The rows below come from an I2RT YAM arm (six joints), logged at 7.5 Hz.
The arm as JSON. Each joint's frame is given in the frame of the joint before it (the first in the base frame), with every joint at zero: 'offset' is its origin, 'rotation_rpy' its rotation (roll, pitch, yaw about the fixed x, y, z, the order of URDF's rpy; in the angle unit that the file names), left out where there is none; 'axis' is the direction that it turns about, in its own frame. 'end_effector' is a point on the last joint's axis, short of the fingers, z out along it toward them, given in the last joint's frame.
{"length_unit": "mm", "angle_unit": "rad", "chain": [
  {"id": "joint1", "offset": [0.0, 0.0, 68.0], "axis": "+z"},
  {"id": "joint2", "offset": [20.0, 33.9, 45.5], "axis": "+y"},
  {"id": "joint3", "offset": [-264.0, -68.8, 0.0], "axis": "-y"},
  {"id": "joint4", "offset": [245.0, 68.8, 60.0], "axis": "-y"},
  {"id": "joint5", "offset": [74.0, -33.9, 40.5], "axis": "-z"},
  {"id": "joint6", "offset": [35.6, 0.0, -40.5], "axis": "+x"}
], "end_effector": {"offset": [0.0, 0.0, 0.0], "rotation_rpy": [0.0, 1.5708, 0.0]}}
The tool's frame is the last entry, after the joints.
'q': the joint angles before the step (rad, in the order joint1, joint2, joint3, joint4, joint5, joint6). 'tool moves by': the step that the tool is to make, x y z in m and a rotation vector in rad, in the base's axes. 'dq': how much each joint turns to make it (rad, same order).
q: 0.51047, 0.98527, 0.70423, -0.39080, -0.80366, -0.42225
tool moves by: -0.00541, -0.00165, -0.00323, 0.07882, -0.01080, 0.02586
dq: -0.00107, -0.04180, -0.06066, 0.10593, -0.05914, 0.05287
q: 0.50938, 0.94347, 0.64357, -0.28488, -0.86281, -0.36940
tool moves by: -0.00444, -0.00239, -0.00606, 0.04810, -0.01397, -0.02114
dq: 0.00044, -0.04173, -0.06709, 0.10922, 0.00031, 0.06345
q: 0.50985, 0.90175, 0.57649, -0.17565, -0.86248, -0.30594
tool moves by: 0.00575, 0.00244, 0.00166, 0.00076, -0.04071, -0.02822
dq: 0.00070, 0.02077, 0.00475, 0.04796, 0.03454, -0.00530
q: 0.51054, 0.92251, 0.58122, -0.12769, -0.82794, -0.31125
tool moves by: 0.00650, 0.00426, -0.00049, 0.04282, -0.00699, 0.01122
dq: -0.00024, 0.03466, -0.00970, 0.10020, -0.02486, 0.03868
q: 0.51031, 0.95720, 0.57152, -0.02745, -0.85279, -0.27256
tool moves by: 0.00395, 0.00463, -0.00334, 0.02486, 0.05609, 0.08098
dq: 0.00016, 0.04815, 0.00987, 0.01590, -0.09386, 0.01843
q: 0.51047, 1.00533, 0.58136, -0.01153, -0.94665, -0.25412
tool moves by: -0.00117, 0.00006, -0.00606, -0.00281, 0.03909, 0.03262
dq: -0.00061, 0.01076, -0.00980, -0.01433, -0.03716, 0.00073
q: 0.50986, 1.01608, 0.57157, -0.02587, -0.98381, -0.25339
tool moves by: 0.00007, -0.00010, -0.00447, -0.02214, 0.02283, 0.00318
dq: -0.00052, 0.01078, 0.00147, -0.03489, 0.00061, -0.01618
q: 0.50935, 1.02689, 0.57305, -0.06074, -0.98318, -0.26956
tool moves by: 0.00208, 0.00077, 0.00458, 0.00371, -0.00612, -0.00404
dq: -0.00140, 0.00433, 0.01750, -0.00375, 0.00218, 0.00273
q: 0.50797, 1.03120, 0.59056, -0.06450, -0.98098, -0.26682
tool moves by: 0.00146, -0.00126, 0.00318, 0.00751, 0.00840, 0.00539
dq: -0.01017, 0.00157, 0.01282, -0.01230, -0.01876, 0.00321
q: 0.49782, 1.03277, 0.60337, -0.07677, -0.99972, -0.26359
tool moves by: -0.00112, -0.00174, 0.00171, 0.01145, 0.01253, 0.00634
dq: -0.00637, -0.00988, -0.00095, -0.00194, -0.01886, 0.01487
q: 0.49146, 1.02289, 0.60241, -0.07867, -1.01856, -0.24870
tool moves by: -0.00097, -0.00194, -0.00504, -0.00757, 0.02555, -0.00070
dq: -0.00665, -0.00045, -0.01341, -0.01035, -0.00778, 0.00329
